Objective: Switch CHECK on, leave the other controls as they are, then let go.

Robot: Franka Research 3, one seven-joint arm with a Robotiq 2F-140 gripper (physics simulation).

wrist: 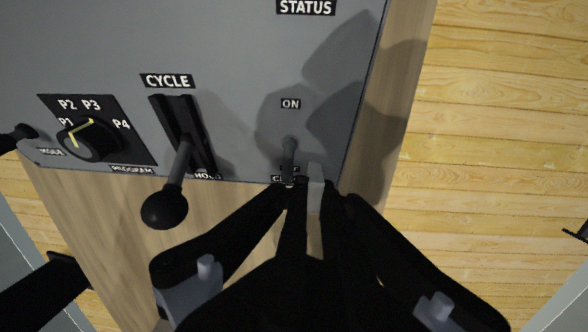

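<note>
The CHECK switch (289, 154) is a small grey toggle lever at the lower right of the grey panel (240, 55). It points down and outward, toward the OFF side, away from the ON label (290, 104). The CHECK label (276, 178) and the OFF label are partly hidden behind the lever and the fingers. My gripper (312, 173) is shut with nothing held between the fingers. Its fingertips are at the lever's lower end, slightly to the right; whether they touch it I cannot tell.
Left of the switch, the CYCLE lever (165, 207) with a black ball knob sticks out near HOLD. Further left are the PROGRAM knob (90, 140) and the MODE control (22, 132) at the view's edge. The panel's right edge is close to the fingers.
</note>
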